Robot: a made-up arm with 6 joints. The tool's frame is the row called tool. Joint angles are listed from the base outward. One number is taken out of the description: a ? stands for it. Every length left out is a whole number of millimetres.
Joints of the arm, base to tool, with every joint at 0 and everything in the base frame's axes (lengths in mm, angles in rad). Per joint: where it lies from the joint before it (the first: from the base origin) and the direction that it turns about. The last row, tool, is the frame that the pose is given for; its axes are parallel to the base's.
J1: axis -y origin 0 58 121
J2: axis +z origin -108 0 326
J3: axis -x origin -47 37 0
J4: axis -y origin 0 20 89
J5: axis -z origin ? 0 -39
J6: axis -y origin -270 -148 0
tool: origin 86 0 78
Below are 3 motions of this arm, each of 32 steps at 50 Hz.
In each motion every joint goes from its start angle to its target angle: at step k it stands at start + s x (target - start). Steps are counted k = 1, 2, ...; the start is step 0. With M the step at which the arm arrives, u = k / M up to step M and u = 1 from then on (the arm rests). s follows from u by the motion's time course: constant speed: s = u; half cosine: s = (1 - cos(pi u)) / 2; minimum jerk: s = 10 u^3 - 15 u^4 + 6 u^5.
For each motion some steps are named. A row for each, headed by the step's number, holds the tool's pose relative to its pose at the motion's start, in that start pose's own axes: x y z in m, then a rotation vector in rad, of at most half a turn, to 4 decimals.
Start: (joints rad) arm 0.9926 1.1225 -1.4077 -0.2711 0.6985 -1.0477
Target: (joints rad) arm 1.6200 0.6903 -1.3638 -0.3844 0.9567 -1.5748
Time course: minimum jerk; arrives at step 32
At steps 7, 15, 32:
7: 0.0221 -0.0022 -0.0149 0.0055 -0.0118 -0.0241
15: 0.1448 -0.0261 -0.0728 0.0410 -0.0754 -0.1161
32: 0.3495 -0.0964 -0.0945 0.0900 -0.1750 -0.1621

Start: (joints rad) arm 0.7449 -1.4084 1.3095 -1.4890 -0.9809 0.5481
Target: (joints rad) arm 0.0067 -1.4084 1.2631 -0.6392 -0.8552 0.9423
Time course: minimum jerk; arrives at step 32
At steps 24, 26, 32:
24: -0.0361 0.4706 0.1055 -1.0131 -0.4517 0.0631
26: -0.0311 0.4989 0.1016 -1.0731 -0.4652 0.0888
32: -0.0261 0.5235 0.0973 -1.1257 -0.4755 0.1140

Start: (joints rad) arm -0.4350 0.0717 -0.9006 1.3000 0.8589 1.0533
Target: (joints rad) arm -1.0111 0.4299 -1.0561 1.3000 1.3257 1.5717
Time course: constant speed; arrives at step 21
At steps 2, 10, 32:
2: -0.0105 0.0366 -0.0001 -0.0880 -0.0232 0.0173
10: -0.0678 0.1892 -0.0346 -0.4493 -0.1423 0.1312
32: -0.1930 0.3729 -0.1845 -0.9466 -0.3540 0.4099

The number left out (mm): 61
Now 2 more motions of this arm.
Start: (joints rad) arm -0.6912 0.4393 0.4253 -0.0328 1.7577 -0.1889
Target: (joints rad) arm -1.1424 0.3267 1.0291 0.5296 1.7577 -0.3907
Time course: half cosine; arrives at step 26
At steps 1, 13, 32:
1: 0.0001 0.0006 -0.0002 0.0007 -0.0006 0.0003
13: 0.0280 0.0756 -0.0394 0.0879 -0.0836 0.1118
32: 0.0760 0.1392 -0.0891 0.1337 -0.1261 0.3455

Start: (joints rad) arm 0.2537 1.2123 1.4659 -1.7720 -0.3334 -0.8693
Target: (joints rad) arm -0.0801 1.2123 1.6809 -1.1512 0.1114 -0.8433
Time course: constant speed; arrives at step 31
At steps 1, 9, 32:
1: -0.0008 -0.0016 0.0021 0.0025 -0.0181 -0.0156
9: -0.0030 -0.0133 0.0185 0.0258 -0.1691 -0.1307
32: 0.0272 -0.0363 0.0727 0.1255 -0.6323 -0.3418

